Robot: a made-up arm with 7 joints. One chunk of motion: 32 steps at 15 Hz.
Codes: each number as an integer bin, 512 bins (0 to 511) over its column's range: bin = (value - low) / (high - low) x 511, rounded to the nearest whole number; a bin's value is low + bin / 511 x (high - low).
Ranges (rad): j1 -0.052..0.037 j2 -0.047..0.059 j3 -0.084..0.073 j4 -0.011..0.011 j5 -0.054..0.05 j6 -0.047..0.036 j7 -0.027..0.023
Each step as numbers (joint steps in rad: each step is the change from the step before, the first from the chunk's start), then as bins.
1 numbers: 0.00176 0.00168 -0.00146 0.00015 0.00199 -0.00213 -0.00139
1 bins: 309 235 269 259 275 276 262
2 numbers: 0.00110 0.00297 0.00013 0.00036 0.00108 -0.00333 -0.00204
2 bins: 305 241 274 264 271 269 255
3 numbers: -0.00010 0.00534 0.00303 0.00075 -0.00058 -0.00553 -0.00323
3 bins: 298 252 283 273 262 255 243
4 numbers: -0.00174 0.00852 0.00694 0.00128 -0.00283 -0.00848 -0.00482
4 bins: 289 268 296 285 251 237 227
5 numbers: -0.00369 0.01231 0.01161 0.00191 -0.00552 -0.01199 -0.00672
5 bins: 277 286 311 300 238 216 207
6 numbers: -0.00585 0.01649 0.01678 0.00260 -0.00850 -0.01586 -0.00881
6 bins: 265 306 328 316 224 192 186
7 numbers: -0.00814 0.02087 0.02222 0.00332 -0.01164 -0.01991 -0.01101
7 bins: 252 327 346 333 208 167 163
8 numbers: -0.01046 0.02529 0.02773 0.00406 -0.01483 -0.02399 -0.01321
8 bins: 239 348 364 350 192 142 141
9 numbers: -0.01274 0.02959 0.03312 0.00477 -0.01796 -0.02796 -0.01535
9 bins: 225 369 381 366 177 117 119
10 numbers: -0.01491 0.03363 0.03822 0.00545 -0.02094 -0.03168 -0.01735
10 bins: 213 389 398 382 162 94 99
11 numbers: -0.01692 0.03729 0.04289 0.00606 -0.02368 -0.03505 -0.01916
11 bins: 201 406 413 396 149 74 80
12 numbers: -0.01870 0.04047 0.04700 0.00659 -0.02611 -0.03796 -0.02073
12 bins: 191 422 426 409 137 56 64
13 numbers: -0.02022 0.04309 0.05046 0.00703 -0.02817 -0.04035 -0.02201
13 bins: 182 434 438 419 127 41 51
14 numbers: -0.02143 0.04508 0.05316 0.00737 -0.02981 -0.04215 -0.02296
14 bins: 176 444 446 427 119 30 41
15 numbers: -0.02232 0.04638 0.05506 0.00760 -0.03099 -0.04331 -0.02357
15 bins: 170 450 453 432 113 23 35
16 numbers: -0.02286 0.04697 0.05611 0.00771 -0.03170 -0.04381 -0.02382
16 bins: 167 453 456 435 110 20 32
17 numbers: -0.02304 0.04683 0.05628 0.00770 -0.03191 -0.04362 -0.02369
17 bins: 166 452 457 434 109 21 34
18 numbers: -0.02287 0.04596 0.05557 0.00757 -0.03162 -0.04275 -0.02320
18 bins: 167 448 454 431 110 26 39
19 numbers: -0.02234 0.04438 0.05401 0.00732 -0.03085 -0.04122 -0.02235
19 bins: 170 441 449 426 114 36 48
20 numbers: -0.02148 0.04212 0.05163 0.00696 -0.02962 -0.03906 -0.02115
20 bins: 175 430 441 417 120 49 60
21 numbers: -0.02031 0.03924 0.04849 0.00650 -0.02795 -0.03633 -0.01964
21 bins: 182 416 431 406 128 66 75
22 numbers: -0.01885 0.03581 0.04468 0.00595 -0.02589 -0.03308 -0.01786
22 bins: 190 399 419 394 138 86 93
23 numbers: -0.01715 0.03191 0.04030 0.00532 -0.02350 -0.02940 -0.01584
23 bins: 200 380 405 379 150 108 114
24 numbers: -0.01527 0.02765 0.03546 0.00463 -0.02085 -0.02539 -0.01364
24 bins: 211 360 389 363 163 133 137
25 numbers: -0.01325 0.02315 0.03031 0.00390 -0.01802 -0.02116 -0.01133
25 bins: 222 338 372 346 177 159 160
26 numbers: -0.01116 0.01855 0.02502 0.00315 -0.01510 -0.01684 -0.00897
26 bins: 234 316 355 329 191 186 184
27 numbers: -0.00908 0.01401 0.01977 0.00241 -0.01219 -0.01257 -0.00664
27 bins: 246 294 338 311 205 212 208
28 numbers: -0.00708 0.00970 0.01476 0.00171 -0.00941 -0.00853 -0.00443
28 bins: 258 273 321 295 219 237 231
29 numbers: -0.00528 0.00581 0.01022 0.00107 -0.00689 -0.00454 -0.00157
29 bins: 268 255 307 280 231 261 260
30 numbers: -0.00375 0.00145 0.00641 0.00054 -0.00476 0.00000 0.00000
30 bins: 277 234 294 268 242 289 276
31 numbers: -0.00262 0.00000 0.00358 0.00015 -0.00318 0.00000 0.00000
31 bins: 284 227 285 259 250 289 276
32 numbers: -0.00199 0.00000 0.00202 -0.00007 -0.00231 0.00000 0.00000
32 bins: 287 227 280 254 254 289 276
